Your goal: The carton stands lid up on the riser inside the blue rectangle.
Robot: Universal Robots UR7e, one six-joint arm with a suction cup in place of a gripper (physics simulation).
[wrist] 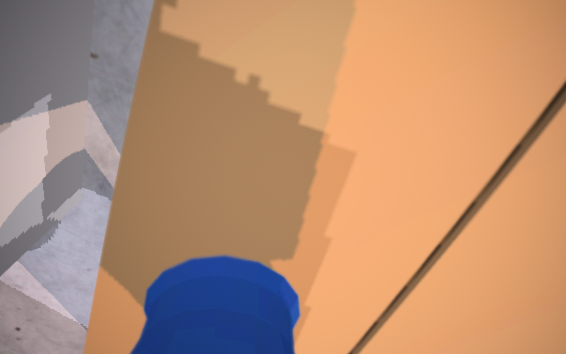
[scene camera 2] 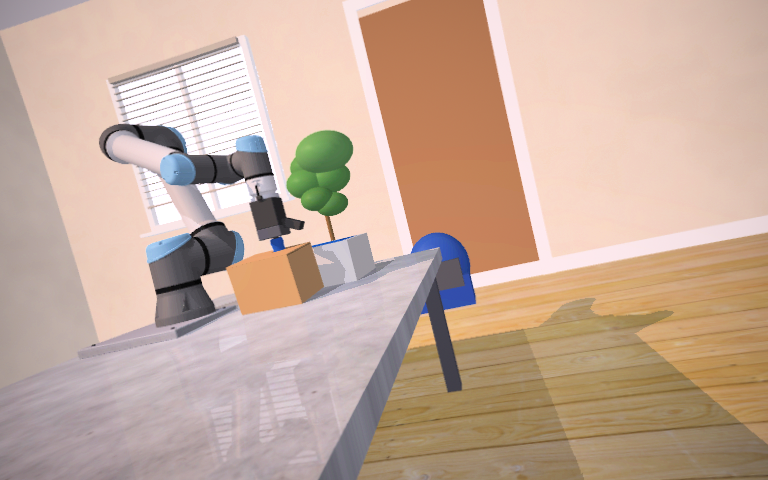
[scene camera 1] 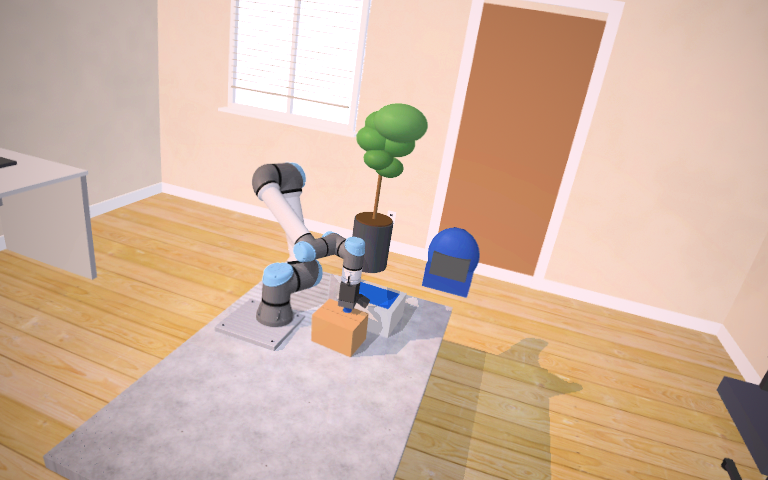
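Pixels of known places: hand, tool point: (wrist: 238,278) (scene camera 1: 346,312); arm's base, link origin: (scene camera 2: 187,318) (scene camera 1: 274,317).
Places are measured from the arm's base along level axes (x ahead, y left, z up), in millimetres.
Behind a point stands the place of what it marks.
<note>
The brown carton (scene camera 1: 338,329) @[z 97, x 305, y -111 mm] (scene camera 2: 273,278) @[z 62, x 310, y -109 mm] (wrist: 387,140) @[z 123, x 354, y -33 mm] stands lid up at table level, just in front of the grey riser (scene camera 1: 396,315) @[z 51, x 489, y 155 mm] (scene camera 2: 349,259) @[z 49, x 470, y 73 mm]. The riser's top carries the blue rectangle (scene camera 1: 379,295) @[z 106, x 397, y 194 mm] (scene camera 2: 334,241) @[z 105, x 416, y 178 mm], which is bare. My blue suction cup (scene camera 1: 348,310) (scene camera 2: 277,244) (wrist: 222,302) presses straight down on the carton's lid, near its back edge, and holds it. In the wrist view the lid fills the frame and its seam (wrist: 404,291) @[z 119, x 317, y -51 mm] runs diagonally to the right of the cup. I cannot tell whether the carton's underside touches the table.
The grey table (scene camera 1: 287,405) @[z -15, x 240, y -440 mm] (scene camera 2: 287,381) @[z -15, x 510, y -656 mm] carries the arm's base (scene camera 1: 274,305) @[z 93, x 18, y -52 mm] at its back left. A potted tree (scene camera 1: 374,248) (scene camera 2: 322,176) stands behind the riser. A blue backpack (scene camera 1: 451,262) (scene camera 2: 454,271) lies on the floor by the door.
</note>
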